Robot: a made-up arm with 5 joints.
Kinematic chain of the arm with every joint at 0, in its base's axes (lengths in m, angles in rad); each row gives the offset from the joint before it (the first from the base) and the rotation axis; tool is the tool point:
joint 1: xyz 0 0 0.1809 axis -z
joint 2: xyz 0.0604 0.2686 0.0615 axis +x
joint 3: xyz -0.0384 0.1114 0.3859 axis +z
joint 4: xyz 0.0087 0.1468 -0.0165 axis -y
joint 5: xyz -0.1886 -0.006 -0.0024 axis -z
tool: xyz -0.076 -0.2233 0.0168
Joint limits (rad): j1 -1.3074..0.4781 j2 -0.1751..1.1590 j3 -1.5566..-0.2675 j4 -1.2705..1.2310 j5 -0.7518..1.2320
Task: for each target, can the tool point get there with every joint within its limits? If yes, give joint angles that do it. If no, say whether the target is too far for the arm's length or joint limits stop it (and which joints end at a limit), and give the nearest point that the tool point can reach.
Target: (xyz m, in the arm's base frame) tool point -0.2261 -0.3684 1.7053
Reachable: no: too far | nearest point -0.2163 -0.0758 1.0375 | short by 0.729 m
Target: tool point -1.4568 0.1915 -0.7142
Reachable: no: too far | nearest point -0.6923 0.1506 0.2391 | short by 1.223 m
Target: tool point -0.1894 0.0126 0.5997
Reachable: yes | joints -0.8551 0.8554 -1.1466 0.4205 -0.5100
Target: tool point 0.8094 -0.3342 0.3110
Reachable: no: joint limits stop it (at a limit: joint 1, joint 2, joint 3, joint 4) | nearest point 0.2995 -0.1460 0.5931 | short by 0.612 m
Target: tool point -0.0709 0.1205 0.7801
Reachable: yes | joints 0.2207 0.7458 -1.4038 -0.6527 -0.2399
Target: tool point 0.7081 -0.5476 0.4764
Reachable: no: joint limits stop it (at a limit: joint 2, joint 3, joint 4) | nearest point 0.2774 -0.2145 0.6365 | short by 0.567 m
